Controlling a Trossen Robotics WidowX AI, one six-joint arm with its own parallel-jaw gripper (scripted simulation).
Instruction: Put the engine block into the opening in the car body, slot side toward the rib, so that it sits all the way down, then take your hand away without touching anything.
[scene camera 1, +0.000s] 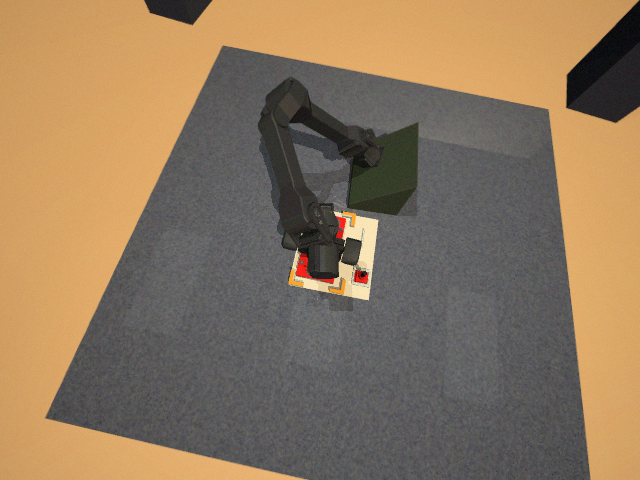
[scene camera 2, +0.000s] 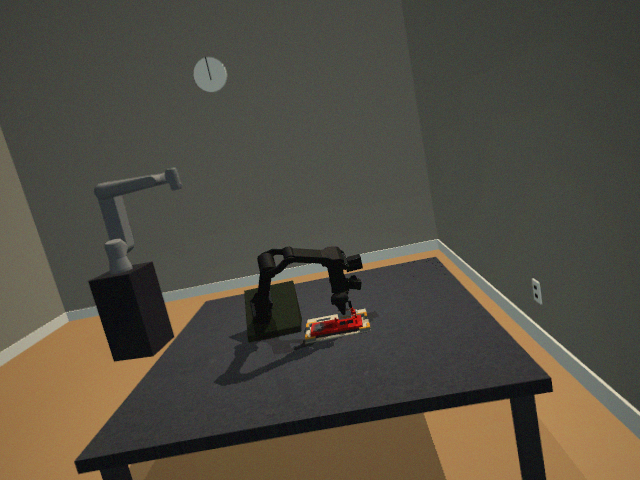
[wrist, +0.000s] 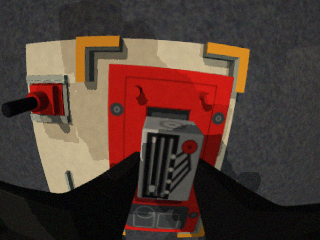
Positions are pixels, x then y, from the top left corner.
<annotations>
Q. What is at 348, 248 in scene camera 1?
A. The gripper.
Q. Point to a car body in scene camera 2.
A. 331, 327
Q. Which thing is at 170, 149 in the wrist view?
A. An engine block.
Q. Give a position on a car body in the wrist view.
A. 135, 92
</annotations>
